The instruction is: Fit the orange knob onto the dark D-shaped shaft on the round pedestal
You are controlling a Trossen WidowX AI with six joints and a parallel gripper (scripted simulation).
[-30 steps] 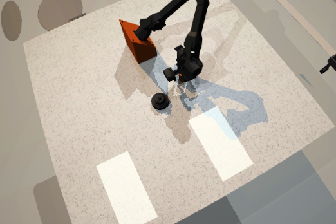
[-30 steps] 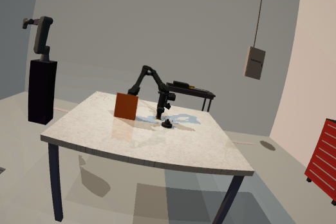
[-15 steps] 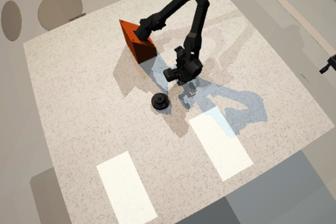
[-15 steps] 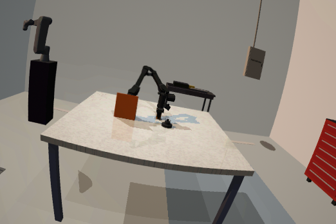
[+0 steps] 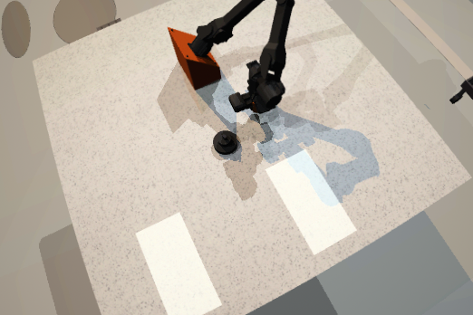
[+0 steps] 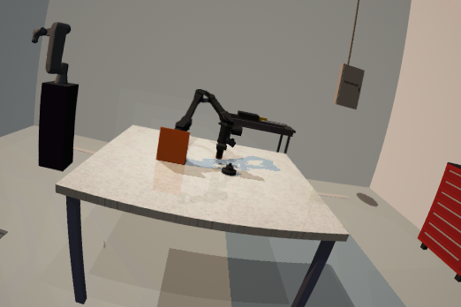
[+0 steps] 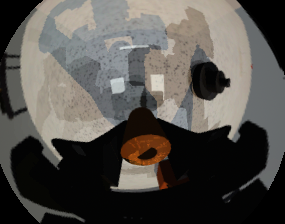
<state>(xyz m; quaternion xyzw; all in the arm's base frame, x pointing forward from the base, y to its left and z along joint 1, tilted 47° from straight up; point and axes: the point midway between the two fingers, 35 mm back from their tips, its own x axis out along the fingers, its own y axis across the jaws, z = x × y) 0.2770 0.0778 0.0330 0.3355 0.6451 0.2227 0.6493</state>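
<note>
Now: gripper tip 40 mm short of the dark round pedestal, 160 mm to the left of it and 10 mm above it. Round my gripper tip: orange knob (20 mm above).
</note>
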